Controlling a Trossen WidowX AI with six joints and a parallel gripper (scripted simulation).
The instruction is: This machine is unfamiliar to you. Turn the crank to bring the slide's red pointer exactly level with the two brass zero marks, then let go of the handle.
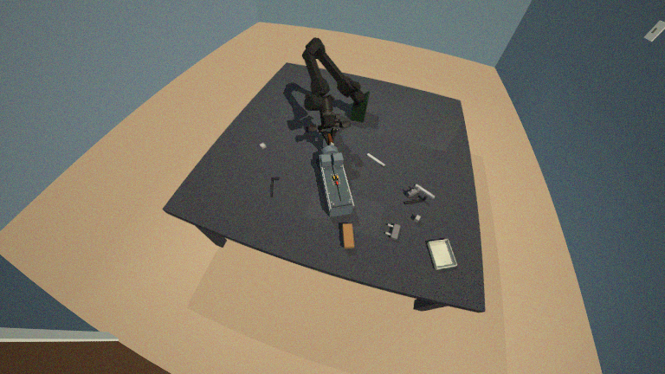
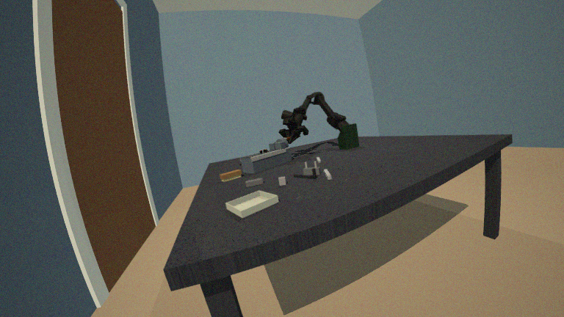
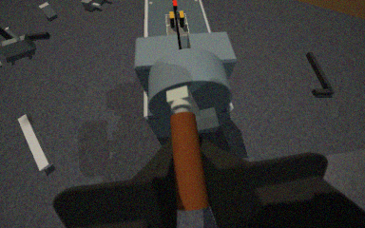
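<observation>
Now: the crank 2 cm above my gripper tip. The rest, counted from my gripper tip: orange crank handle: 1 cm behind, 1 cm to the right, 3 cm above; red pointer: 17 cm ahead, 10 cm to the left, 1 cm below; orange block: 32 cm ahead, 21 cm to the left, 8 cm below.
</observation>
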